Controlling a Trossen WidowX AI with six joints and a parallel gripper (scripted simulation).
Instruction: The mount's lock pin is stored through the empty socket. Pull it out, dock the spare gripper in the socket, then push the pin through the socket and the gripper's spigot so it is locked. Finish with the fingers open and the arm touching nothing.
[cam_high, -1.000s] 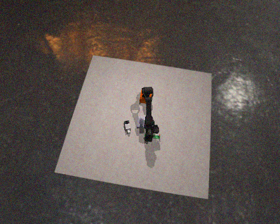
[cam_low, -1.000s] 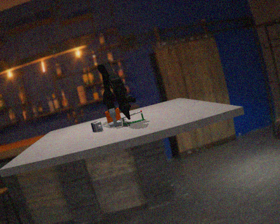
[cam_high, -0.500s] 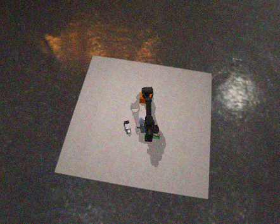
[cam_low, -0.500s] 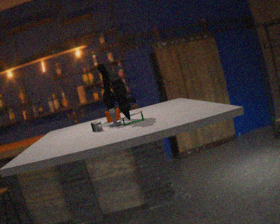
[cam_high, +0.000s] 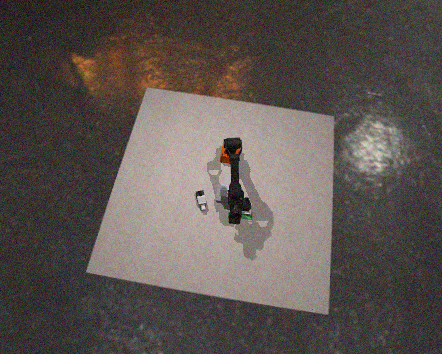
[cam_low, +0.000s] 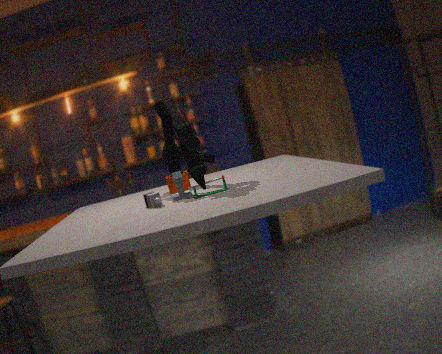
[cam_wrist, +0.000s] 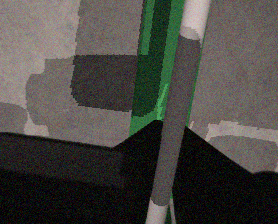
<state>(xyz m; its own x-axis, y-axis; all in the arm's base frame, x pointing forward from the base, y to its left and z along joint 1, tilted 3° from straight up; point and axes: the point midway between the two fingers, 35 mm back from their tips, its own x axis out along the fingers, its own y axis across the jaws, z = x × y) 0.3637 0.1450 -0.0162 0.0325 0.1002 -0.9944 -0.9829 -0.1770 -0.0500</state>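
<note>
The green pin cradle is 10 mm behind my gripper tip and 20 mm to the left of it. The rest, counted from my gripper tip: mount 90 mm behind, 110 mm to the right, 30 mm above; then spare gripper 10 mm behind, 210 mm to the right.
</note>
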